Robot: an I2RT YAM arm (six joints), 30 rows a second.
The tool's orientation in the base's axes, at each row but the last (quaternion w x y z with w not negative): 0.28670, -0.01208, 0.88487, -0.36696; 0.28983, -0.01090, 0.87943, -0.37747; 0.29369, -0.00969, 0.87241, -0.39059; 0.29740, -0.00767, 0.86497, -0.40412; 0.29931, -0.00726, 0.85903, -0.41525; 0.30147, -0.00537, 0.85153, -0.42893; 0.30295, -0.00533, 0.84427, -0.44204; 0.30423, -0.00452, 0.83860, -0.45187; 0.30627, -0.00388, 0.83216, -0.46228; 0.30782, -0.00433, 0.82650, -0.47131; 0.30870, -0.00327, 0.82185, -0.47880; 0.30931, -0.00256, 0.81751, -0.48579
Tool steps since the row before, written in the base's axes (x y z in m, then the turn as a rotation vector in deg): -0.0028, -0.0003, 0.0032, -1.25, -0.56, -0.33; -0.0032, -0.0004, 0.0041, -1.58, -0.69, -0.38; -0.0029, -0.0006, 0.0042, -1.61, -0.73, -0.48; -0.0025, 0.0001, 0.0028, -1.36, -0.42, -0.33; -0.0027, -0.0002, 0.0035, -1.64, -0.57, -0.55; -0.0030, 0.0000, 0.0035, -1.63, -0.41, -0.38; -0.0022, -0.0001, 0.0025, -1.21, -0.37, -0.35; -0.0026, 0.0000, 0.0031, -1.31, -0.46, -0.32; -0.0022, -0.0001, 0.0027, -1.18, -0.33, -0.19; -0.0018, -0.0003, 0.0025, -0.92, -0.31, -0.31; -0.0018, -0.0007, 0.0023, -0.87, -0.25, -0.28; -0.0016, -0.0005, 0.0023, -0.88, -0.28, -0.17
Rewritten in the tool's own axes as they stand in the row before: 0.0008, -0.0028, -0.0031, 1.34, -0.43, -0.10; 0.0007, -0.0037, -0.0036, 1.67, -0.55, -0.16; 0.0004, -0.0039, -0.0033, 1.75, -0.52, -0.09; 0.0006, -0.0025, -0.0028, 1.39, -0.36, -0.25; 0.0005, -0.0033, -0.0029, 1.77, -0.37, -0.19; 0.0007, -0.0033, -0.0031, 1.64, -0.39, -0.38; 0.0006, -0.0025, -0.0021, 1.27, -0.28, -0.20; 0.0005, -0.0031, -0.0026, 1.36, -0.38, -0.20; 0.0004, -0.0027, -0.0021, 1.15, -0.37, -0.28; 0.0003, -0.0026, -0.0016, 0.99, -0.19, -0.12; 0.0005, -0.0027, -0.0012, 0.92, -0.17, -0.15; 0.0003, -0.0026, -0.0012, 0.88, -0.27, -0.17
